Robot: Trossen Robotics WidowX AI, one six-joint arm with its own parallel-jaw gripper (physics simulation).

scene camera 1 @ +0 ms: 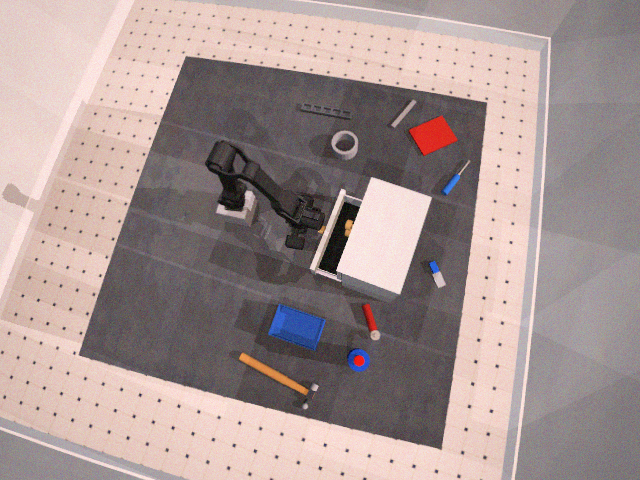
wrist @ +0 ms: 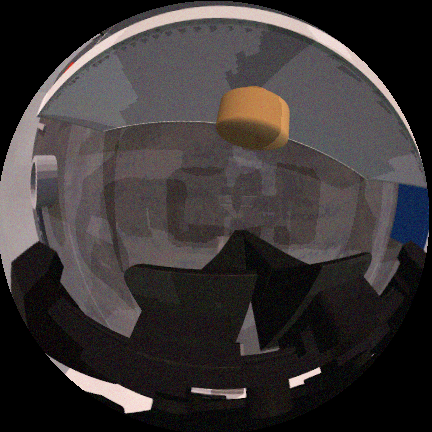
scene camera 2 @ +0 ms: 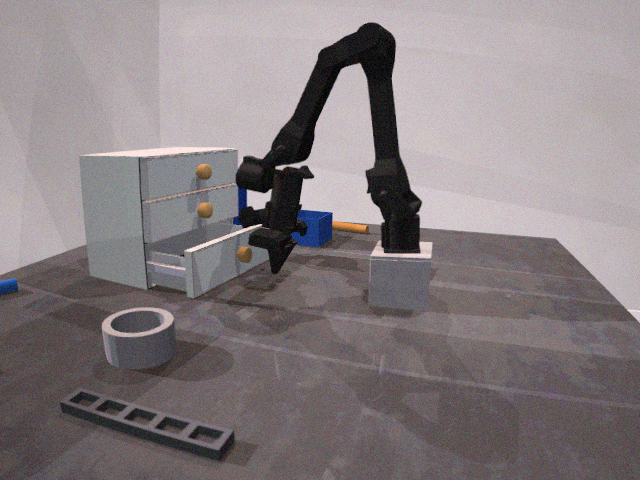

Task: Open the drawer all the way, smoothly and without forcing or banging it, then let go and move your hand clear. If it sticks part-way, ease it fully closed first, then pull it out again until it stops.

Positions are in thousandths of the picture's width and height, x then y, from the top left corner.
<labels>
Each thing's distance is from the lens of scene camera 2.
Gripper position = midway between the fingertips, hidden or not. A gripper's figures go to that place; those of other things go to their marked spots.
my gripper (scene camera 2: 429, 570): 0.93 m
blue bin (scene camera 2: 499, 468): 1.18 m
dark slotted bar (scene camera 2: 316, 916): 0.49 m
grey ring (scene camera 2: 218, 705): 0.62 m
white drawer cabinet (scene camera 2: 309, 545): 0.84 m
The marked spots on the grey ring and the dark slotted bar are 0.18 m apart.
</labels>
